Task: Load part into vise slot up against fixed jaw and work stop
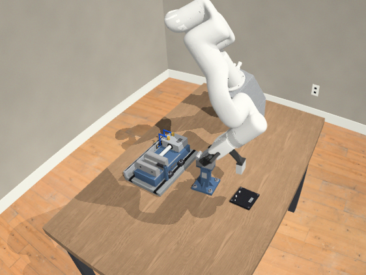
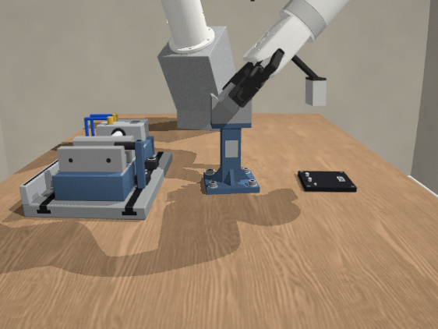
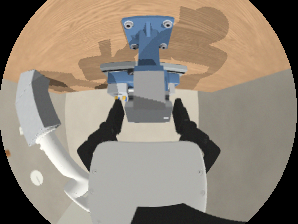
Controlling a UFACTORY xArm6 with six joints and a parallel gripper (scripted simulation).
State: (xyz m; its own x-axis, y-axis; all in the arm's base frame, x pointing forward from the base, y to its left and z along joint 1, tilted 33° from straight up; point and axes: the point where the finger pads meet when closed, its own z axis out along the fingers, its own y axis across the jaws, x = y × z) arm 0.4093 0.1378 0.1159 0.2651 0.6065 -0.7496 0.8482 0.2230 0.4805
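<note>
Right now the part is 10 mm below my hand. Also, from my hand: blue work stop post: 150 mm to the right, 100 mm below, 80 mm ahead; black stop rod: 180 mm to the right, 80 mm ahead, 70 mm below; black infeed plate: 170 mm to the left, 160 mm below, 10 mm behind.
</note>
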